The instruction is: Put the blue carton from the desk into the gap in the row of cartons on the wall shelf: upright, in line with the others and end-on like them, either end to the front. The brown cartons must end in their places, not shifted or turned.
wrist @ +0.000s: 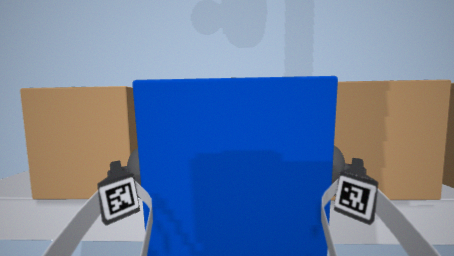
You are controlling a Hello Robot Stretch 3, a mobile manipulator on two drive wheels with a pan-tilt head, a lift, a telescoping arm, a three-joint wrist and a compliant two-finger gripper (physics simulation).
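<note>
The blue carton is upright in the middle of the wrist view, with one flat face toward the camera. My gripper is shut on it, with one dark fingertip pad at its left side and one at its right side. Brown cartons stand upright on the wall shelf, one to the left of the blue carton and one to the right. The blue carton's lower end runs out of the view at the bottom, and its face hides the part of the shelf behind it, so its depth relative to the row is unclear.
Part of another brown carton shows at the right edge of the view. The pale blue wall rises behind the shelf and carries shadows. The shelf's front edge crosses the lower part of the view.
</note>
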